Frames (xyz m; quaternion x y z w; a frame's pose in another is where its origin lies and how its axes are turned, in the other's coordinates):
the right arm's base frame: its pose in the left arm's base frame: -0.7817 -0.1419 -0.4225 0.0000 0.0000 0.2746 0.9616
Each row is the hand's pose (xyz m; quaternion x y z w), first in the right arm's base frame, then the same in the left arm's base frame.
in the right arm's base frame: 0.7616 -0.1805 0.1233 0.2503 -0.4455 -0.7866 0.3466
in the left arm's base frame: -0.0396 0.1070 -0.2992 0.3630 -0.3596 -0.6612 0.5493
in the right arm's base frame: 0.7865 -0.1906 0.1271 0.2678 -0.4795 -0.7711 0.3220
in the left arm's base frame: -0.0132 0.1116 -0.2954 0.3892 -0.3876 -0.6531 0.5214
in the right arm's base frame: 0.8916 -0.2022 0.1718 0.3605 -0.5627 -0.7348 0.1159
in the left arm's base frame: 0.0822 0.1572 -0.2507 0.5012 -0.4421 -0.6747 0.3132
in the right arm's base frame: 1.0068 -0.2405 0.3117 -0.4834 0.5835 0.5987 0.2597
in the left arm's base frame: 0.2003 0.1855 -0.1108 -0.6250 0.4283 0.6470 0.0853
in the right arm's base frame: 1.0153 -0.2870 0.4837 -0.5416 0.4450 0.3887 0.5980
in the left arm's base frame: 0.2321 0.1505 0.0612 -0.6430 0.2792 0.5380 0.4683
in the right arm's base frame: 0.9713 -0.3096 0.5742 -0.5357 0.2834 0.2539 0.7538
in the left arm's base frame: 0.2066 0.1081 0.1517 -0.5929 0.1254 0.4511 0.6551
